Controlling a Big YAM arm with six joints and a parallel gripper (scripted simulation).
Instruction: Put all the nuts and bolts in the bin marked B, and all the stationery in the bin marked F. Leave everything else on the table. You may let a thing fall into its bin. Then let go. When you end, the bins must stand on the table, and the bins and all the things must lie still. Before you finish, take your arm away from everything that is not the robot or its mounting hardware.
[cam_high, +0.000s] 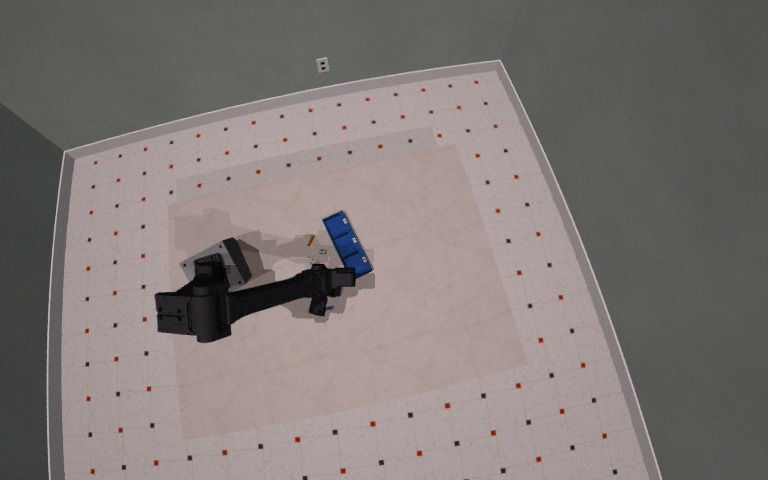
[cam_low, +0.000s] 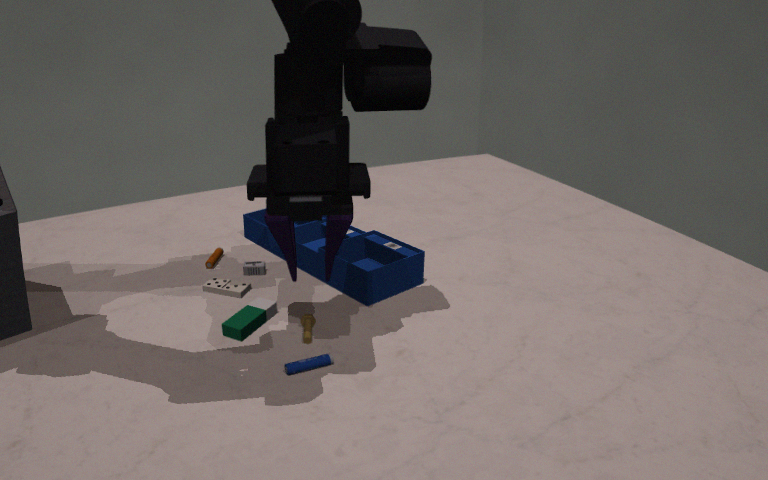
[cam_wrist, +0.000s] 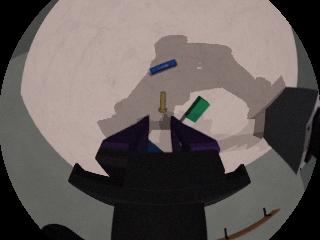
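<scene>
The brass bolt is 1 cm to the left of my hand and 6 cm below it. The rest, counted from my hand: white domino (3 cm behind, 14 cm to the left, 6 cm below); green block (4 cm behind, 6 cm to the left, 6 cm below); blue cylinder (3 cm behind, 5 cm to the right, 6 cm below).
</scene>
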